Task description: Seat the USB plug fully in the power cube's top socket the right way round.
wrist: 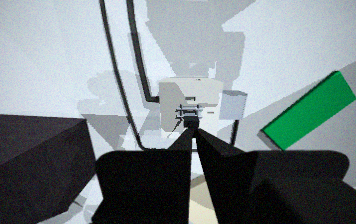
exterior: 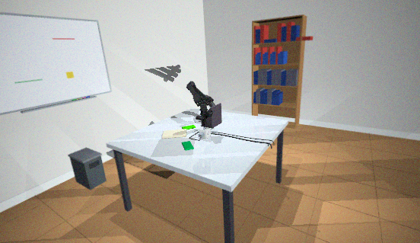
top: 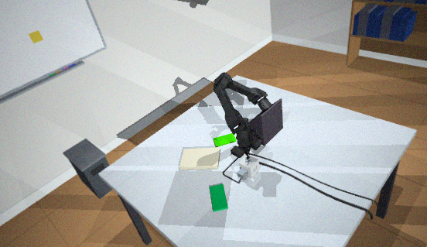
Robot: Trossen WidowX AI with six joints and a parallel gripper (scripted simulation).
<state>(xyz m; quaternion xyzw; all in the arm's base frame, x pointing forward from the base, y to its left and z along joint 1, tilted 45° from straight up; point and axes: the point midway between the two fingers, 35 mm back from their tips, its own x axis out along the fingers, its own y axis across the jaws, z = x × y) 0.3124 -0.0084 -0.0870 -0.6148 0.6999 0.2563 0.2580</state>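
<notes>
My gripper tip is 2 cm above the dark USB plug. From my gripper tip the other things lie so: beige book (30 cm to the right, 11 cm below, 7 cm ahead); green card (23 cm ahead, 12 cm below, 4 cm to the right).
</notes>
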